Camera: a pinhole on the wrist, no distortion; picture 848 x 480 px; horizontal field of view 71.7 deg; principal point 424.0 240.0 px. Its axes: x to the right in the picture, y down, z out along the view. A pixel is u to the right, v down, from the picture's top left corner.
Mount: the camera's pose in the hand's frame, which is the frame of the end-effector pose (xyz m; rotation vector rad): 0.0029 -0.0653 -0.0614 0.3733 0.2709 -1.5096
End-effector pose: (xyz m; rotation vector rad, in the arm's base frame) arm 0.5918 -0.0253 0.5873 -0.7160 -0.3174 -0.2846
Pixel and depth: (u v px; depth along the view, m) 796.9 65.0 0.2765
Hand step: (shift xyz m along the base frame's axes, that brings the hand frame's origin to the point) -0.2224 -0.1533 0.2505
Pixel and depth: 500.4 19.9 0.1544
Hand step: -0.1227 -0.0509 0.1116
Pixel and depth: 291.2 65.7 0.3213
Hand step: -0.1982 0.0957 0.2149
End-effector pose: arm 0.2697 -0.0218 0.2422 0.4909 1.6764 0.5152
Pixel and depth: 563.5 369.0 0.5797
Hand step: 0.3856 -0.2536 -0.3925
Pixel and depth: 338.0 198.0 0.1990
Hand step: 0.1289 -0.1018 -0.0700
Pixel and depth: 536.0 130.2 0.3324
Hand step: 0.2124 -0.2392 -0.1233
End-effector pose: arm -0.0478 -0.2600 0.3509 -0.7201 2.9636 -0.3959
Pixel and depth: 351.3 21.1 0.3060
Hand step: 0.2124 -0.1265 -0.1758
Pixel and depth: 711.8 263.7 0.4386
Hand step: 0.2197 -0.4377 -0.1305
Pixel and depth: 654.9 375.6 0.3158
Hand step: 0.1005 -0.3328 -0.0964
